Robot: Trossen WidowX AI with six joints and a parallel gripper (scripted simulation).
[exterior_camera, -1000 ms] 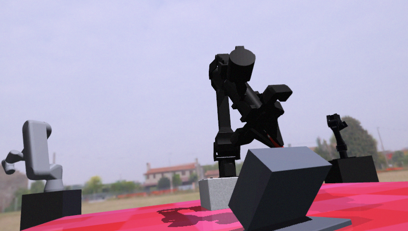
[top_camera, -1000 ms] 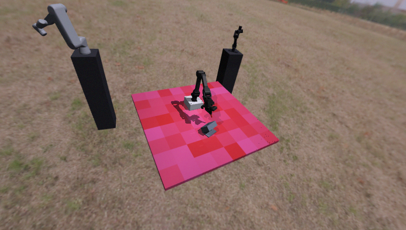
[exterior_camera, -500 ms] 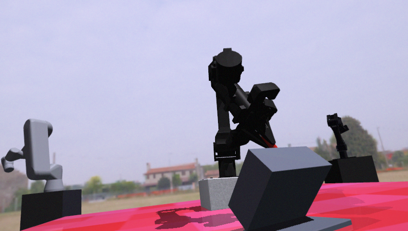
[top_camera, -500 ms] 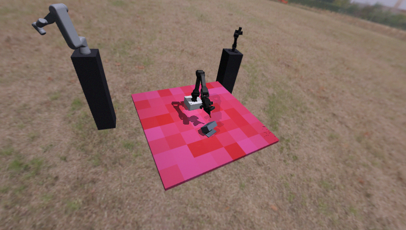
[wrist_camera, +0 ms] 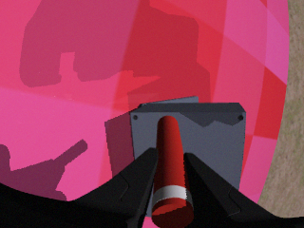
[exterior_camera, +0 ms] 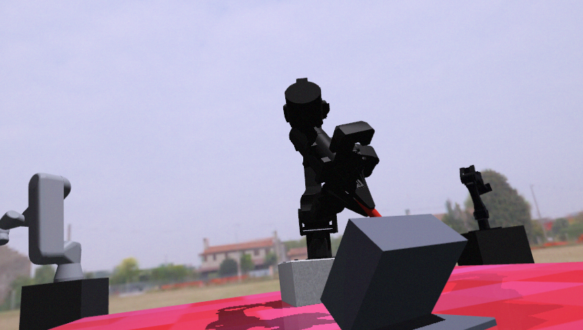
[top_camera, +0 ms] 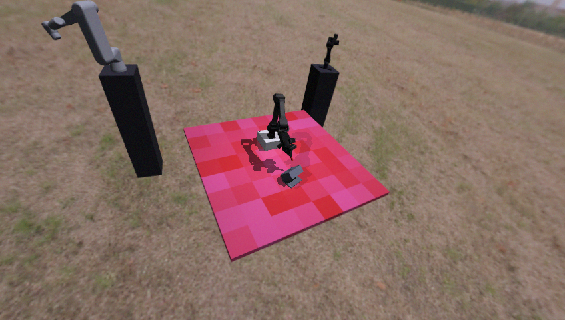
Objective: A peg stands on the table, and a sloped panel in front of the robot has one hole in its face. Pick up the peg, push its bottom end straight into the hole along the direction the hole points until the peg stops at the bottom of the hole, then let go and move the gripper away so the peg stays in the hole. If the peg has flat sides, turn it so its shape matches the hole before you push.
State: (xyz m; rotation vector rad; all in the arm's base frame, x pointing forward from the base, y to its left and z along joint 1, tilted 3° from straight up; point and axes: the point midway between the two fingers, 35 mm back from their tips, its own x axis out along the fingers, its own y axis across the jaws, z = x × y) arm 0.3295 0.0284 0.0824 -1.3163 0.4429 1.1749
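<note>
My gripper tip is now 10 cm short of the grey sloped panel block, 8 cm above it and 1 cm to the left of it. The rest, counted from my gripper tip: red peg (1 cm to the right, 1 cm behind, 1 cm above).
</note>
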